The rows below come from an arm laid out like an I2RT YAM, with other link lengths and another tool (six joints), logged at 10 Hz.
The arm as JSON. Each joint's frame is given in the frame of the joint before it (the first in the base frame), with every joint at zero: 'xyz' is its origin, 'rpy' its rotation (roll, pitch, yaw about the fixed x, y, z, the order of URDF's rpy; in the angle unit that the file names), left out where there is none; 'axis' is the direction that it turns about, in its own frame. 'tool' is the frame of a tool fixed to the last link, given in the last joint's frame.
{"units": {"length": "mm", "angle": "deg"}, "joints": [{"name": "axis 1", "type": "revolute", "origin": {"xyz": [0.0, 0.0, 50.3]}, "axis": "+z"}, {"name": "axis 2", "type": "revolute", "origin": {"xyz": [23.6, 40.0, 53.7]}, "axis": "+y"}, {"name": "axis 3", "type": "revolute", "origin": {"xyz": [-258.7, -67.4, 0.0]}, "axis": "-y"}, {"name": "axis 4", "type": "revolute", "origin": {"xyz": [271.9, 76.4, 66.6]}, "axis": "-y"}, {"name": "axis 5", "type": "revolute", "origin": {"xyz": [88.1, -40.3, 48.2]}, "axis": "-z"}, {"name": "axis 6", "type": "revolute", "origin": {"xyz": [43.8, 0.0, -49.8]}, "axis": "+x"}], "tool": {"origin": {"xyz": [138.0, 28.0, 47.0], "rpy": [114.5, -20.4, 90.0]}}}
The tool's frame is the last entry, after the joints.
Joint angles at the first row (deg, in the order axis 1, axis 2, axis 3, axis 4, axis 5, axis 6):
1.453, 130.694, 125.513, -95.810, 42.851, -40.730
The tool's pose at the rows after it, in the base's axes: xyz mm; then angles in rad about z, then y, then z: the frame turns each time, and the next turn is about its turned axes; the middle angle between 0 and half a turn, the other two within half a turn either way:
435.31, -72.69, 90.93, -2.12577, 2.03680, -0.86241
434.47, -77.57, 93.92, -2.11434, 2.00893, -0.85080
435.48, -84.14, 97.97, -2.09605, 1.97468, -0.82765
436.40, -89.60, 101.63, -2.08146, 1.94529, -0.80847
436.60, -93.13, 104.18, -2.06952, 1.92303, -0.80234
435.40, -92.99, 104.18, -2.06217, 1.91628, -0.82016
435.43, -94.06, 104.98, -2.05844, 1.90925, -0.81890
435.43, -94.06, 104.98, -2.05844, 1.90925, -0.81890
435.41, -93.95, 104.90, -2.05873, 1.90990, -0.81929
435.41, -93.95, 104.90, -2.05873, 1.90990, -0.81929
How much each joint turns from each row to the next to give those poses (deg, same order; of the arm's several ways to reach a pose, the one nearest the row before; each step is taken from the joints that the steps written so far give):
0.000, -0.001, -0.002, -0.676, 2.338, -0.001
0.001, 0.001, 0.004, -0.353, 1.705, -0.020
0.000, 0.000, -0.001, 0.001, 2.360, -0.022
-0.001, 0.001, 0.001, 0.000, 2.012, -0.001
0.000, -0.003, -0.004, 0.002, 1.355, -0.460
0.001, 0.002, 0.002, -0.001, 0.021, -1.288
0.000, -0.001, -0.001, 0.000, 0.416, -0.175
0.000, 0.000, 0.000, 0.000, 0.000, 0.000
-0.001, 0.000, 0.001, 0.000, -0.044, -0.001
0.000, 0.000, 0.000, 0.000, 0.000, 0.000

